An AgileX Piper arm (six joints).
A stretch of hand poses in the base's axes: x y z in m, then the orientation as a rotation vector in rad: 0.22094, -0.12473, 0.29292, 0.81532, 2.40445, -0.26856; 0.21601, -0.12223, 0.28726, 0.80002, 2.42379, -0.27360; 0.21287, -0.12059, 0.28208, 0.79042, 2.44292, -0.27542; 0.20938, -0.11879, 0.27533, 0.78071, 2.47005, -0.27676; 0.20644, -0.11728, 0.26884, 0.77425, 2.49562, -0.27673; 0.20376, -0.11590, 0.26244, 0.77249, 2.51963, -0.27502; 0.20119, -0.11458, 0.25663, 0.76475, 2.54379, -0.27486; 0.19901, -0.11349, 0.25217, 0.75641, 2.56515, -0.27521; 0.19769, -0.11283, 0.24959, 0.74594, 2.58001, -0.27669; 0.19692, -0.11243, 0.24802, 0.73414, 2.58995, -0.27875; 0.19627, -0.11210, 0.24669, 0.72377, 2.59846, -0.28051; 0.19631, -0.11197, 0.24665, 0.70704, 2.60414, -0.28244; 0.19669, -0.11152, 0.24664, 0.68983, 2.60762, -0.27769; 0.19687, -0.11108, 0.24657, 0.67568, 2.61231, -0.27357; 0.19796, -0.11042, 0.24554, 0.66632, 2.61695, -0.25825
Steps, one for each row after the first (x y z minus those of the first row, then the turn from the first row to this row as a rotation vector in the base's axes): -0.00493, 0.00250, -0.00566, -0.00177, 0.01678, 0.01248; -0.00807, 0.00414, -0.01084, 0.00023, 0.03334, 0.02157; -0.01156, 0.00594, -0.01759, 0.00506, 0.05709, 0.03187; -0.01450, 0.00745, -0.02408, 0.01127, 0.07953, 0.03987; -0.01718, 0.00883, -0.03048, 0.01943, 0.10074, 0.04468; -0.01975, 0.01015, -0.03629, 0.02496, 0.12175, 0.05319; -0.02193, 0.01124, -0.04075, 0.02914, 0.14030, 0.06152; -0.02325, 0.01190, -0.04333, 0.02998, 0.15299, 0.07017; -0.02402, 0.01230, -0.04490, 0.02856, 0.16120, 0.07894; -0.02467, 0.01263, -0.04623, 0.02729, 0.16824, 0.08661; -0.02463, 0.01276, -0.04627, 0.02327, 0.17201, 0.09822; -0.02425, 0.01321, -0.04628, 0.02261, 0.17179, 0.11136; -0.02407, 0.01365, -0.04635, 0.02281, 0.17331, 0.12242; -0.02298, 0.01431, -0.04738, 0.03132, 0.17208, 0.13268
